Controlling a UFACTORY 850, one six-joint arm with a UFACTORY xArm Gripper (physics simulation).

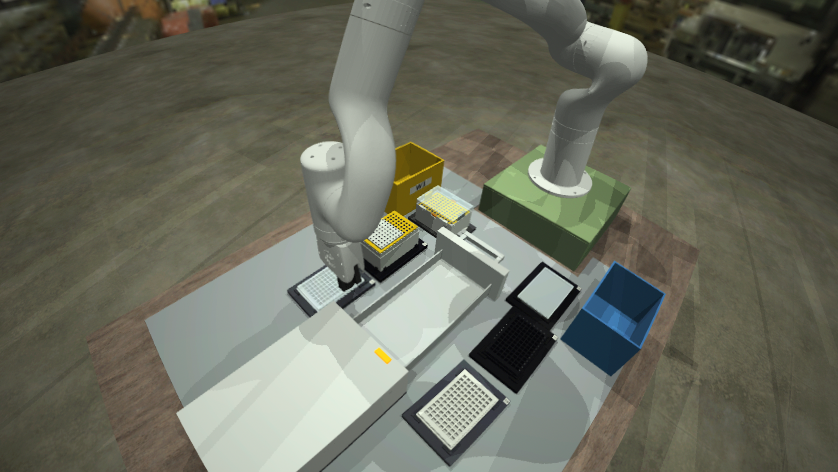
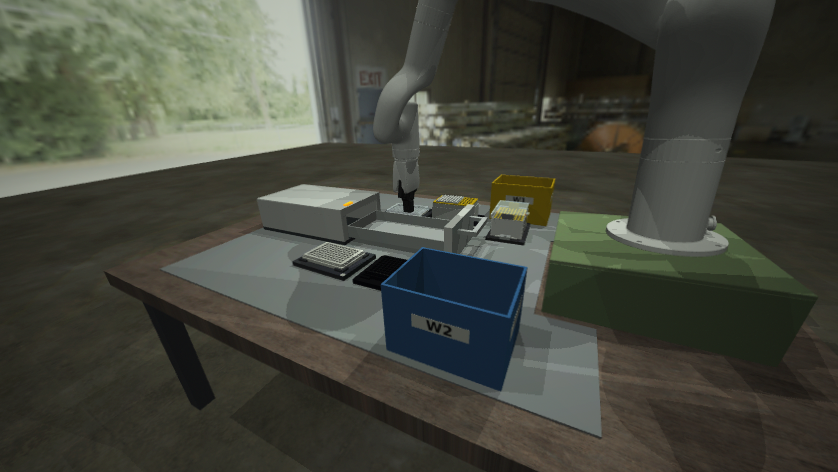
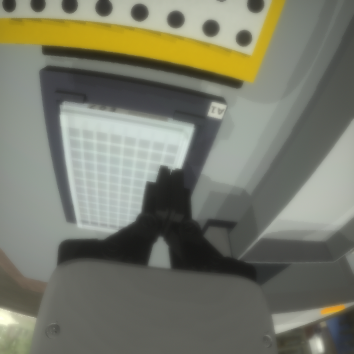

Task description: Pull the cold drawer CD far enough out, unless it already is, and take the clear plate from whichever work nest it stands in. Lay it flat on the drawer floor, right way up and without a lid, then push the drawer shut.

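Observation:
The clear plate [image 1: 319, 287] [image 3: 112, 160] lies flat in a dark work nest [image 1: 299, 299] [image 3: 53, 125] beside the drawer; no separate lid can be made out on it. My gripper [image 1: 350, 287] [image 2: 408, 209] [image 3: 166, 180] is shut and empty, pointing down over the plate's drawer-side edge. Whether the fingertips touch the plate cannot be told. The cold drawer [image 1: 410, 304] [image 2: 410, 226] stands pulled out of its pale housing [image 1: 293, 386] [image 2: 304, 211], its floor bare where visible. Part of the plate is hidden behind the fingers.
A yellow-rimmed tip rack [image 1: 391, 231] [image 3: 150, 41] stands next to the nest, a covered rack [image 1: 445, 205] and yellow bin [image 1: 404, 181] behind. Across the drawer are a white plate [image 1: 459, 407], black plate [image 1: 516, 345], pale flat piece [image 1: 546, 291] and blue bin [image 1: 592, 345] [image 2: 451, 316].

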